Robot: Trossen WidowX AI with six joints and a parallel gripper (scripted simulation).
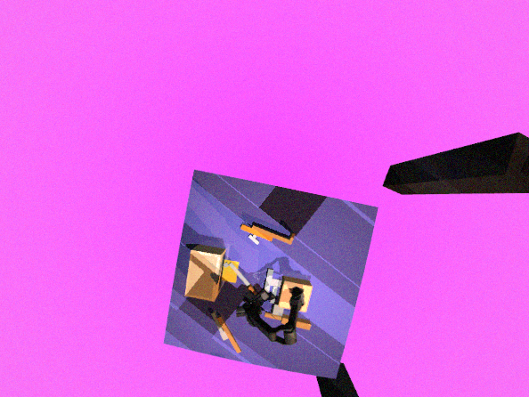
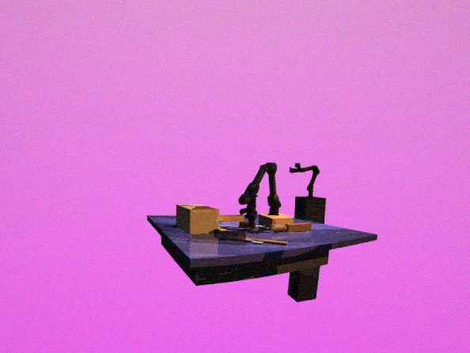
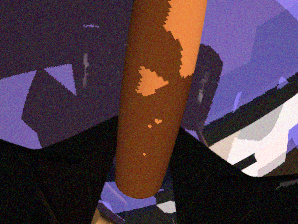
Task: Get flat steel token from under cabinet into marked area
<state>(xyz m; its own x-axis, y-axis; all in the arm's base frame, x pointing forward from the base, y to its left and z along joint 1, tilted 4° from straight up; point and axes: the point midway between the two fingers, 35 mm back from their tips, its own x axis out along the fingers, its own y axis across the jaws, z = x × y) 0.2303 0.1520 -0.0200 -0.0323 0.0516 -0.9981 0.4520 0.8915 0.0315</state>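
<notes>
Right now the grey bar is 4 cm behind my gripper tip, 12 cm to the right of it and 2 cm below it. From my gripper tip the other things lie so: orange stick: 6 cm ahead, 36 cm to the left, 2 cm below; small white piece: 16 cm ahead, 34 cm to the right, 1 cm below; orange block: 24 cm behind, 9 cm to the left.
</notes>
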